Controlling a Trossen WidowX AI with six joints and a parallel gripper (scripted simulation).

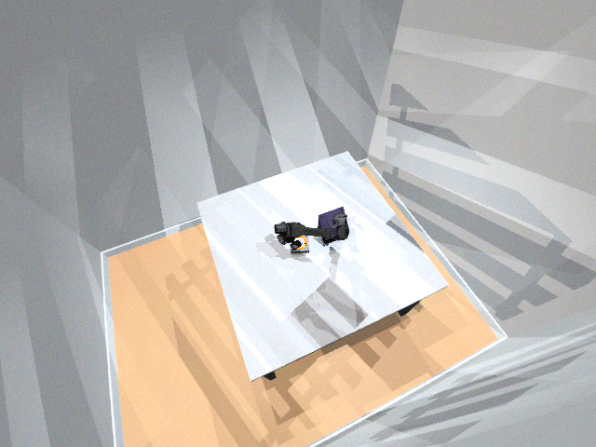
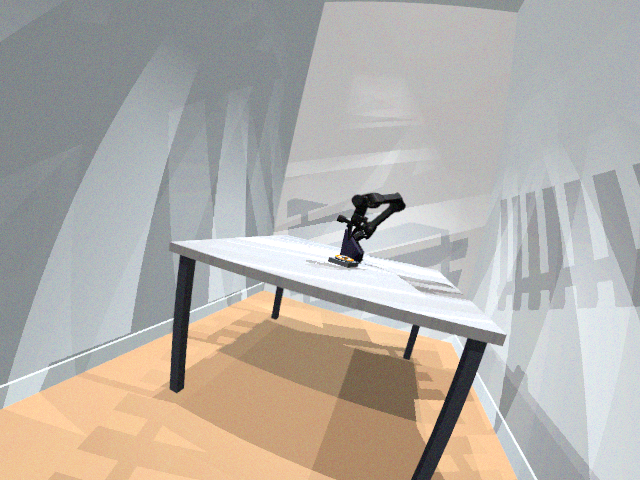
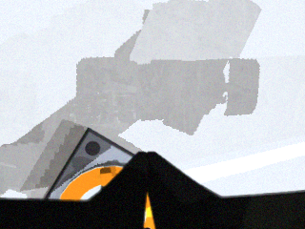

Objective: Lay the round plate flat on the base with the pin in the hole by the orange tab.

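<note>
Right now the round plate is 100 mm below my gripper tip, 70 mm behind it and 10 mm to the right of it. Also, from my gripper tip: base: 110 mm below, 90 mm behind, 20 mm to the right.
</note>
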